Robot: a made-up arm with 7 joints.
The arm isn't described. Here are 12 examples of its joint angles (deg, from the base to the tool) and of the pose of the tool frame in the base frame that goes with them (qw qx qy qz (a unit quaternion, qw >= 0); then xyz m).
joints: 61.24 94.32 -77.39 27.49 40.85 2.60 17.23
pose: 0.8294 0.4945 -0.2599 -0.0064 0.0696 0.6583 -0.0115
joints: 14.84 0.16 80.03 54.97 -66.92 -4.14 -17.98
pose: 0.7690 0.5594 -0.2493 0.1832 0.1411 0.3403 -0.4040
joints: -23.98 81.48 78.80 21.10 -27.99 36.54 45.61
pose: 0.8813 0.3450 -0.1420 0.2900 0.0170 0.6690 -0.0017
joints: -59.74 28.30 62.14 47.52 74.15 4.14 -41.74
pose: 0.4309 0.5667 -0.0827 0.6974 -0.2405 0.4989 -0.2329
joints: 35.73 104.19 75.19 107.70 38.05 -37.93 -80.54
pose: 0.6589 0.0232 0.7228 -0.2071 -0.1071 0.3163 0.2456
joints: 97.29 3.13 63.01 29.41 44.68 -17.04 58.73
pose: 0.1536 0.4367 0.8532 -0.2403 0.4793 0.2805 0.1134
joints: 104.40 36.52 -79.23 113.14 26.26 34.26 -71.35
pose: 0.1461 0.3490 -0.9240 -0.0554 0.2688 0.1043 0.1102
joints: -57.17 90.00 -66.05 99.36 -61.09 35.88 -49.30
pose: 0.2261 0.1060 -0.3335 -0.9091 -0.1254 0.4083 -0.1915
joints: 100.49 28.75 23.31 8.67 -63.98 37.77 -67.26
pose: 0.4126 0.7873 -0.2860 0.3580 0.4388 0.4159 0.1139
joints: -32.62 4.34 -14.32 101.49 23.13 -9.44 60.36
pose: 0.5678 -0.5640 -0.5613 -0.2107 0.0501 0.1147 -0.3304
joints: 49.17 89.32 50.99 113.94 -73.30 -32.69 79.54
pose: 0.4193 0.8793 0.0911 -0.2069 -0.0356 0.3538 0.2072
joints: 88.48 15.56 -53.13 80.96 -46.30 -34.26 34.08
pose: 0.1514 -0.3885 0.5024 0.7574 0.3710 0.0641 0.1277
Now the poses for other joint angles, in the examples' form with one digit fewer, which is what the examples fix.
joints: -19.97 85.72 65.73 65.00 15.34 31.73 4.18
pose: 0.622 0.571 -0.524 0.114 0.137 0.557 0.123
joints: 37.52 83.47 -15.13 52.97 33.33 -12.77 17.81
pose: 0.606 0.388 -0.674 -0.171 0.201 0.577 0.032
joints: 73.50 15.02 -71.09 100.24 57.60 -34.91 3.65
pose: 0.146 -0.535 -0.762 -0.335 0.309 0.009 -0.014
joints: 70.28 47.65 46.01 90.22 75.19 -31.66 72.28
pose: 0.420 -0.163 0.844 0.292 0.124 0.481 0.127
